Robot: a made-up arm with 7 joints.
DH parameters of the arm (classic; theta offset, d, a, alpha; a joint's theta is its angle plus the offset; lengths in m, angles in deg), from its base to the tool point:
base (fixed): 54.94 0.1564 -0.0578 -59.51
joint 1: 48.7 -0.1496 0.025 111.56
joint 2: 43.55 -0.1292 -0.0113 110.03
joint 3: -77.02 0.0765 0.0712 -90
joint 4: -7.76 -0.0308 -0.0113 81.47
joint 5: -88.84 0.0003 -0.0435 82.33
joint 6: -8.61 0.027 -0.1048 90
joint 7: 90 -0.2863 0.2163 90
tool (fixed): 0 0.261 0 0
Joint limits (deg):
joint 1: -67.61..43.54
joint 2: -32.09..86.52
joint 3: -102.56..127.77
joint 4: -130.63..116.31
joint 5: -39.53..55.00
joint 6: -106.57..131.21
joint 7: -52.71..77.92
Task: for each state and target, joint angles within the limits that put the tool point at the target. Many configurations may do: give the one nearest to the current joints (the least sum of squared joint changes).
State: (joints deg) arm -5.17 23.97 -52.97 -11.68 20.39 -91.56 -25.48
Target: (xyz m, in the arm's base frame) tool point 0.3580 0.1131 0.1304
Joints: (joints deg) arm -35.70 45.28 -78.39 6.01 15.77 -70.63 25.12
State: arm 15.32 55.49 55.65 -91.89 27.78 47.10 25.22
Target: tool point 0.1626 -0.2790 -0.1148
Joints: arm 19.65 71.23 55.39 -102.90 23.21 38.66 -23.94
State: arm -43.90 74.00 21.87 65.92 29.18 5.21 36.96
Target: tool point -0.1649 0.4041 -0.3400
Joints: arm -40.82 56.77 5.94 74.11 46.96 -1.74 47.61
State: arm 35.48 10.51 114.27 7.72 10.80 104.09 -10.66
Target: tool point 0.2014 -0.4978 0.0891
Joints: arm 39.23 0.21 116.96 -2.70 14.84 114.36 -4.31
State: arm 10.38 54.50 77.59 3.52 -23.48 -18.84 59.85
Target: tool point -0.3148 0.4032 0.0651
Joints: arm -4.07 85.03 68.08 49.49 -3.91 -35.41 77.92
